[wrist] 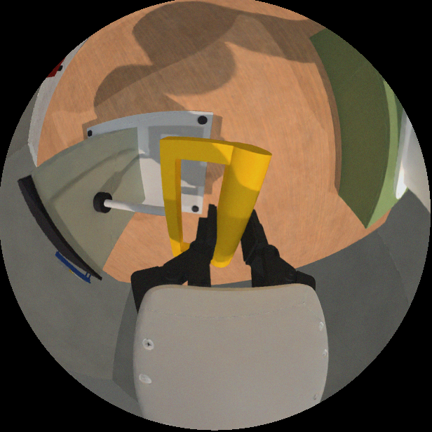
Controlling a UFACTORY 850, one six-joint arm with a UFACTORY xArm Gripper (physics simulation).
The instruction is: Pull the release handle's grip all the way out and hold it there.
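The release handle's yellow grip is a D-shaped frame with a thick round bar, in the middle of the wrist view. My gripper is shut on the thick bar, with one black finger on each side of it. A thin light rod runs from a black collar on the housing's grey-green face toward the grip's left side. The place where the rod meets the grip is hidden behind the yellow frame.
A grey metal base plate with dark bolts lies behind the grip on the wooden table top. A green block-like object stands at the right. A red and white object shows at the upper left edge. Dark shadows fall across the table top's far part.
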